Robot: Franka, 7 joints.
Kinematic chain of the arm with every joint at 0, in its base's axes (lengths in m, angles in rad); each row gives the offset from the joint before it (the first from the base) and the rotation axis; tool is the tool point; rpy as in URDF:
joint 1: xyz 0 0 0.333 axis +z
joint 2: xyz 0 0 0 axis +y
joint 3: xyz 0 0 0.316 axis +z
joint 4: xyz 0.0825 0 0 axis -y
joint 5: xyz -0.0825 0 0.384 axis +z
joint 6: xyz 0 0 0 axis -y
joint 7: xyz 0.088 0 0 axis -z
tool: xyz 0 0 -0.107 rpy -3.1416 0 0
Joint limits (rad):
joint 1: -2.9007..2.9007
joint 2: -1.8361..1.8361
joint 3: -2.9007..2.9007
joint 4: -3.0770..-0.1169
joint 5: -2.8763..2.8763
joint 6: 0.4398..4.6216
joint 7: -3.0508..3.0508
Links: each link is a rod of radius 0.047 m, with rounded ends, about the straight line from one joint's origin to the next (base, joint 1, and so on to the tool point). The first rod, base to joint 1, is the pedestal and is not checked.
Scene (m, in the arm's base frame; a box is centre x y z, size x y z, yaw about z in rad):
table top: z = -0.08
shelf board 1: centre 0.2 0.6 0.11 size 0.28 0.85 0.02 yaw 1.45
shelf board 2: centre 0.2 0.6 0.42 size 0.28 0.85 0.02 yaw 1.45
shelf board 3: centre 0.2 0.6 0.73 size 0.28 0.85 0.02 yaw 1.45
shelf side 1: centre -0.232 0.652 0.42 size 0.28 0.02 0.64 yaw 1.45
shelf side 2: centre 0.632 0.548 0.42 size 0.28 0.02 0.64 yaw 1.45
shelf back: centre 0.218 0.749 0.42 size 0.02 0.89 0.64 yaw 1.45
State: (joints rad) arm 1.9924 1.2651 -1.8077 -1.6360 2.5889 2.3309 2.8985
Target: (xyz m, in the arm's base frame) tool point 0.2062 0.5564 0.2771
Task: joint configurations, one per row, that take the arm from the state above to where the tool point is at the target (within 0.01 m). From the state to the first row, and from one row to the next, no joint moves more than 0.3 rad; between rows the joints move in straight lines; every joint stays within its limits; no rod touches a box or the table.
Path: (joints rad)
1: 2.1035 1.3123 -1.8996 -1.9077 2.5914 2.4339 2.8985
2: 2.2145 1.3596 -1.9915 -2.1793 2.5940 2.5369 2.8985
3: 2.4432 1.3102 -1.7936 -2.3322 2.6205 2.7338 2.8985
4: 2.6720 1.2608 -1.5957 -2.4851 2.6470 2.9306 2.8985
5: 2.9007 1.2114 -1.3979 -2.6380 2.6735 3.1275 2.8985
6: 2.7732 1.2365 -1.4006 -2.4531 2.6432 2.8904 2.8985
7: 2.6456 1.2615 -1.4034 -2.2682 2.6129 2.6534 2.8985
8: 2.5181 1.2866 -1.4062 -2.0833 2.5825 2.4163 2.8985

